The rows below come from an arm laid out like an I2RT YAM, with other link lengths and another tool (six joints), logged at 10 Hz.
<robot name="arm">
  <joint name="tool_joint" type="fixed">
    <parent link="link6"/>
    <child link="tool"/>
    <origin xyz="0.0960 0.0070 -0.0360" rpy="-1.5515 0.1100 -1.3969"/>
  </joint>
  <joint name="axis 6" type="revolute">
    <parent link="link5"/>
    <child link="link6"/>
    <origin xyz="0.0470 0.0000 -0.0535"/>
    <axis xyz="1 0 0"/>
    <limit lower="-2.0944" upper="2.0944"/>
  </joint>
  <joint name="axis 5" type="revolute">
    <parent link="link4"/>
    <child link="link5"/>
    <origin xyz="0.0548 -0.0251 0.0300"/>
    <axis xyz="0 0 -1"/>
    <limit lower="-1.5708" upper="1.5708"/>
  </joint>
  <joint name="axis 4" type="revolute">
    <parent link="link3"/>
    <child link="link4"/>
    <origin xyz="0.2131 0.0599 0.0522"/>
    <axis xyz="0 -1 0"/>
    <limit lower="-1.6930" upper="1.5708"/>
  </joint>
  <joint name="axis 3" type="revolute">
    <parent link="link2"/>
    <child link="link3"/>
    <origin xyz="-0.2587 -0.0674 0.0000"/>
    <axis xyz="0 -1 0"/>
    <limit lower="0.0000" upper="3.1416"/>
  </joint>
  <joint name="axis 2" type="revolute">
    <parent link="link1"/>
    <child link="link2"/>
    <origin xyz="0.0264 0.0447 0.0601"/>
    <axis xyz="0 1 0"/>
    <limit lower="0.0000" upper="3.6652"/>
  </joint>
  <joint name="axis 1" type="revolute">
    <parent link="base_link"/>
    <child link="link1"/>
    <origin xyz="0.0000 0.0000 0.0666"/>
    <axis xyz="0 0 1"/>
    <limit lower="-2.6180" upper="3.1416"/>
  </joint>
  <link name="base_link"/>
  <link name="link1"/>
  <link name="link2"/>
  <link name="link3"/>
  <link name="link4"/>
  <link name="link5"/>
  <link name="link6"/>
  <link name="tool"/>
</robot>
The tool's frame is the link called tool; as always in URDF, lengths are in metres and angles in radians.
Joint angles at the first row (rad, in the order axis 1, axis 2, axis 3, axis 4, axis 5, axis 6):
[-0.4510 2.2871 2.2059 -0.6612 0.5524 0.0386]
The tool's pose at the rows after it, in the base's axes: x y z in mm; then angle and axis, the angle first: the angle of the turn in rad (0 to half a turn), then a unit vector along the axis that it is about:
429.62 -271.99 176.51 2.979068 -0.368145 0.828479 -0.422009
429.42 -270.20 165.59 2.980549 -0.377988 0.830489 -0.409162
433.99 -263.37 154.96 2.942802 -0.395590 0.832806 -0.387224
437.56 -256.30 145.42 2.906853 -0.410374 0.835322 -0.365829
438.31 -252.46 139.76 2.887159 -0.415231 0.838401 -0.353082
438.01 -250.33 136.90 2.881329 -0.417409 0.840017 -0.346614
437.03 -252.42 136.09 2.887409 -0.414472 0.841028 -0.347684
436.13 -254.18 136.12 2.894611 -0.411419 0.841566 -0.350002
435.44 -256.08 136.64 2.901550 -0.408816 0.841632 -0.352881
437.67 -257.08 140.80 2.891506 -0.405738 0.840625 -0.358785
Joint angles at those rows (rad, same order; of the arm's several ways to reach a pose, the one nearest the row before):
[-0.4510 2.3101 2.1937 -0.6596 0.5599 0.0124]
[-0.4525 2.3178 2.1707 -0.6520 0.5402 0.0061]
[-0.4525 2.3255 2.1568 -0.6504 0.4760 0.0031]
[-0.4525 2.3317 2.1431 -0.6504 0.4160 0.0031]
[-0.4540 2.3332 2.1307 -0.6504 0.3837 0.0092]
[-0.4541 2.3332 2.1231 -0.6520 0.3713 0.0123]
[-0.4571 2.3363 2.1246 -0.6519 0.3773 0.0138]
[-0.4587 2.3378 2.1260 -0.6519 0.3865 0.0153]
[-0.4602 2.3393 2.1292 -0.6520 0.3957 0.0153]
[-0.4602 2.3378 2.1399 -0.6489 0.3957 0.0184]

